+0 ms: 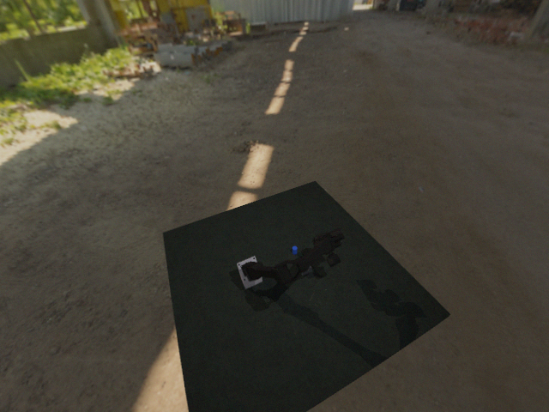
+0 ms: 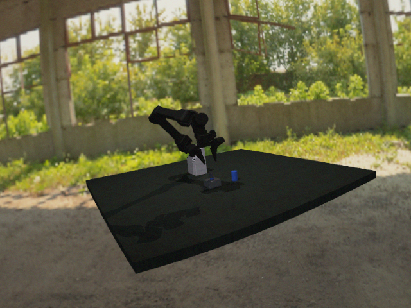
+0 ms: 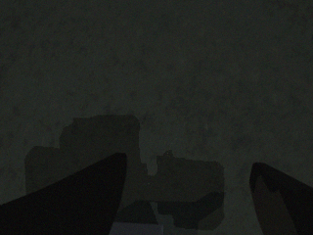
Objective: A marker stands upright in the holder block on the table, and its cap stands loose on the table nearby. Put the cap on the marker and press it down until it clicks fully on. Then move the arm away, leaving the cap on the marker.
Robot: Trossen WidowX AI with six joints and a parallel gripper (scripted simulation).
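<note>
Now: gripper tip 200 mm to the right of the blue cap, 120 mm above it and 110 mm past it. Also, from my gripper tip: grey holder block 130 mm below, 110 mm behind, 60 mm to the left.
</note>
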